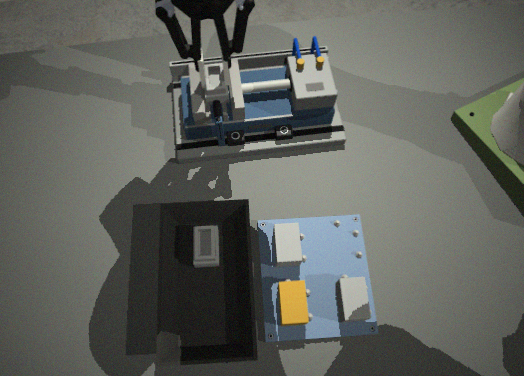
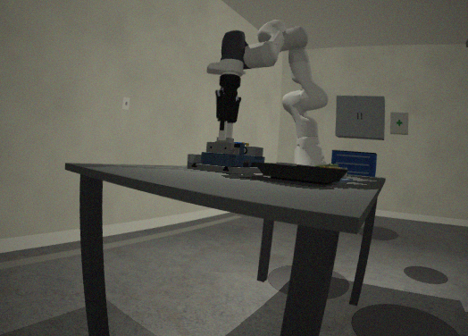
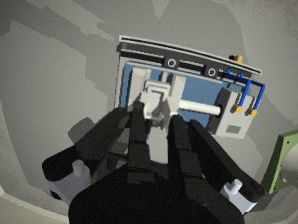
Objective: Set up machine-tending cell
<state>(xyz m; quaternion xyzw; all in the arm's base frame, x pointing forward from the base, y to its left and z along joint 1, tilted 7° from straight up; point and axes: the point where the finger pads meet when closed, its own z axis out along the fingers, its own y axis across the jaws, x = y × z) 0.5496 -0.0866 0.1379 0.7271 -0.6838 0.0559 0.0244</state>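
The moving jaw lies 3 cm behind my hand and 6 cm below it. From my hand the other things lie so: work stop: 5 cm to the left, 5 cm below; fixed jaw: 3 cm ahead, 1 cm to the left, 6 cm below; vise: 7 cm behind, 10 cm below.
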